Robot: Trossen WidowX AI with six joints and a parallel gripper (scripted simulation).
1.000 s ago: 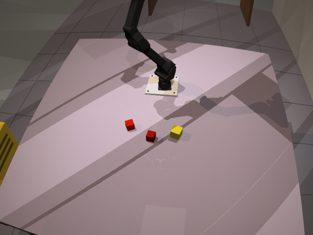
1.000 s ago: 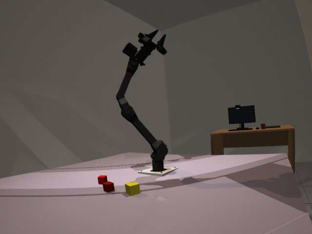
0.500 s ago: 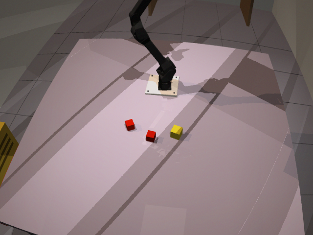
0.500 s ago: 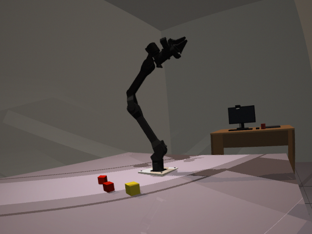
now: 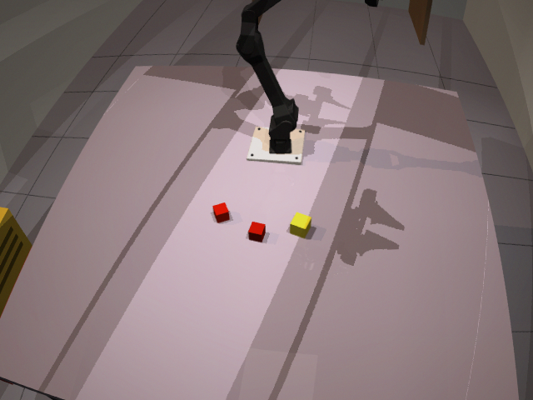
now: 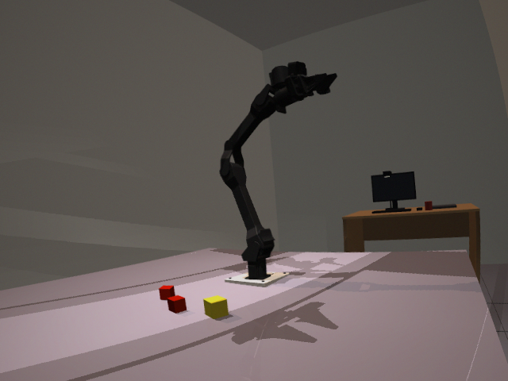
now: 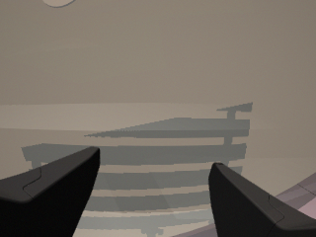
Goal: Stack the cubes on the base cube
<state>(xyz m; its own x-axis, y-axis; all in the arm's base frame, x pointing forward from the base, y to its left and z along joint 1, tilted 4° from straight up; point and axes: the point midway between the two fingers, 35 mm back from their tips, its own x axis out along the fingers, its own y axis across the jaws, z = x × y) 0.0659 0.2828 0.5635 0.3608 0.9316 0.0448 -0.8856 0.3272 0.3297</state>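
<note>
Now: gripper tip 560 mm above the yellow base cube, 260 mm to the left of it and 260 mm short of it.
</note>
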